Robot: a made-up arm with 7 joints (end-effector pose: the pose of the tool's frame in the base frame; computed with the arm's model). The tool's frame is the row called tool. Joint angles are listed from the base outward.
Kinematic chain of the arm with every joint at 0, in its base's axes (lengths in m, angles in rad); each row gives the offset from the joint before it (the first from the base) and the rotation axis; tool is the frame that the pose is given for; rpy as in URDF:
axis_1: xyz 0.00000 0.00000 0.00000 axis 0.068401 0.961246 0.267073
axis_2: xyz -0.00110 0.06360 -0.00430 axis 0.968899 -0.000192 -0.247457
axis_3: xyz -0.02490 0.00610 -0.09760 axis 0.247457 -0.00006 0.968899
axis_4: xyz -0.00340 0.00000 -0.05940 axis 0.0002 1 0.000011
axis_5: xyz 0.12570 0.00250 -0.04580 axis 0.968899 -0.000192 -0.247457
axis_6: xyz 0.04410 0.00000 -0.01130 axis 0.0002 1 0.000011
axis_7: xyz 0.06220 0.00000 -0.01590 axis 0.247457 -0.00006 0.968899
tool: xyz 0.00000 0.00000 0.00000 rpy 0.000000 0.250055 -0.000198
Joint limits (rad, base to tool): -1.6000..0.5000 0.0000..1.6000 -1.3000..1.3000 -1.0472..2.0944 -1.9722..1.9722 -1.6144..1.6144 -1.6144..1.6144
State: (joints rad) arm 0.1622 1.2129 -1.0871 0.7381 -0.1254 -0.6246 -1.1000
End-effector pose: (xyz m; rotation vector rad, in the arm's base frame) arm -0.0256 0.2865 -0.2772 0.2296 1.6317 -1.8408
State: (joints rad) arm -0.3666 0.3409 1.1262 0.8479 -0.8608 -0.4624 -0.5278
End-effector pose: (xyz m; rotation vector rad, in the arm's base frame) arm 0.1116 0.3250 -0.2564 -0.5393 -0.5031 0.8999
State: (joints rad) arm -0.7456 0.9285 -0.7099 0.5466 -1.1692 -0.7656 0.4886
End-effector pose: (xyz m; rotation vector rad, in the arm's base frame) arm 0.3142 0.1687 -0.1298 -0.1202 -0.3558 0.3901
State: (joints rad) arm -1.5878 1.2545 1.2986 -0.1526 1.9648 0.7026 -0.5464
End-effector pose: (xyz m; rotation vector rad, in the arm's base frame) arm -0.0834 0.2802 0.1281 -0.1487 0.1674 2.2941
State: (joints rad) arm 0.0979 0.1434 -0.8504 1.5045 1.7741 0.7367 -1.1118
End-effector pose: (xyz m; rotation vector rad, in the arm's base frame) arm -0.0874 0.1384 -0.3755 -1.5100 -1.8002 1.2152
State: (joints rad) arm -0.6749 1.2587 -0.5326 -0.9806 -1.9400 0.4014 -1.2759
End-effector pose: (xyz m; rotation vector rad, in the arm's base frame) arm 0.1348 -0.0218 -0.0247 -0.8204 0.3221 -2.6136
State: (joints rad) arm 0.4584 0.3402 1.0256 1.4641 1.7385 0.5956 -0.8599
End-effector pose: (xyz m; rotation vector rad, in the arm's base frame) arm -0.2664 0.2278 -0.2494 -0.2519 3.0452 -0.3308
